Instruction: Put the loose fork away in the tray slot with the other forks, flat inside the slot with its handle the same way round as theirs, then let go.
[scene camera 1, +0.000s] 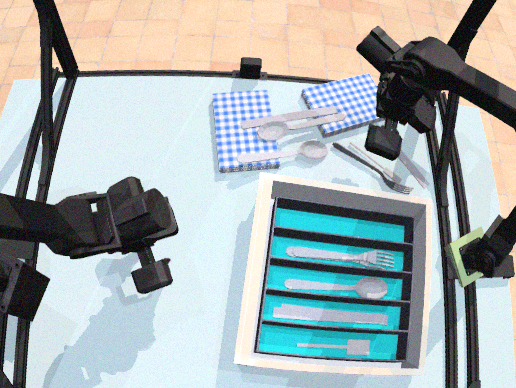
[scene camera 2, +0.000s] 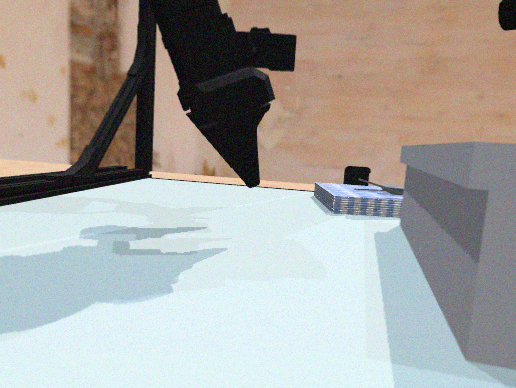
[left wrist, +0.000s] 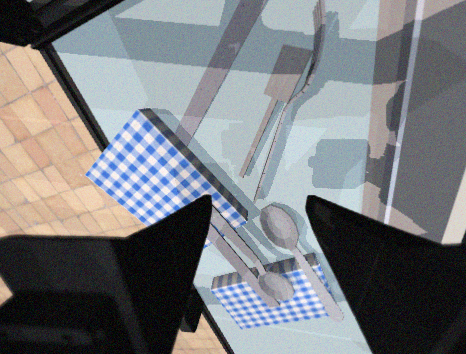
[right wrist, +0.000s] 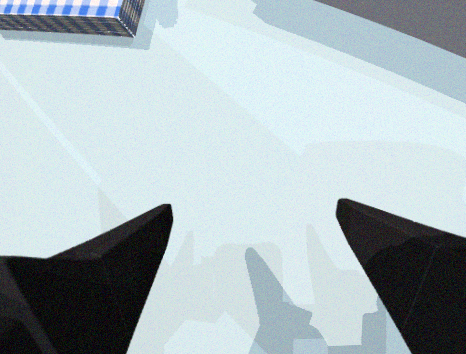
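Observation:
The loose fork (scene camera 1: 355, 156) (left wrist: 316, 55) lies on the table behind the tray (scene camera 1: 252, 280), tipped on edge, tines toward the lower right in scene camera 1. Inside the tray, the forks' slot (scene camera 1: 320, 242), second from the top, holds fork cutlery (scene camera 1: 330, 255) with handle left and tines right. My left gripper (scene camera 1: 384, 150) (left wrist: 258, 201) is partly open and empty, above the loose cutlery; in its wrist view the fork's handle end shows between and beyond the tips, not gripped. My right gripper (scene camera 1: 152, 282) (scene camera 2: 254, 186) (right wrist: 254, 209) is open and empty, left of the tray.
A small spatula (scene camera 1: 395, 175) (left wrist: 287, 70) lies close beside the fork, and a knife (scene camera 1: 414, 170) (left wrist: 215, 80) beyond it. Two checked cloths (scene camera 1: 232, 130) (scene camera 1: 355, 90) bear a knife and spoons. A spoon (scene camera 1: 314, 150) (left wrist: 280, 227) reaches toward the fork. Frame rails stand at the right.

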